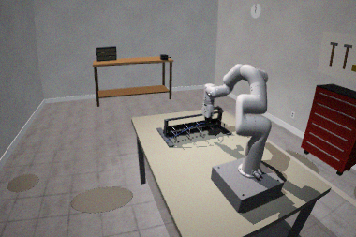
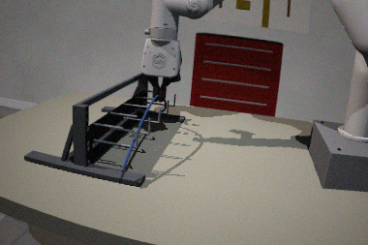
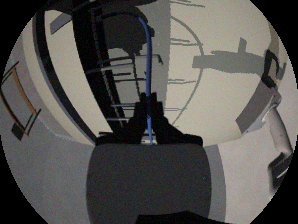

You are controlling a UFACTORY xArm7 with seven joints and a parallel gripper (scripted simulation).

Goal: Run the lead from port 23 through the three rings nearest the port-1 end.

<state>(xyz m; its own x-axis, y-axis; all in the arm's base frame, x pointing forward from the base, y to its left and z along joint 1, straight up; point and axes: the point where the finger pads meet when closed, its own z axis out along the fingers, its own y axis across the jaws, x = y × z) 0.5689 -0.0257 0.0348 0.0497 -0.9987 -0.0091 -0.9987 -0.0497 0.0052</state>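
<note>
Now: hand 100 mm short of the rack, 50 mm to the right of it and 60 mm above it.
</note>
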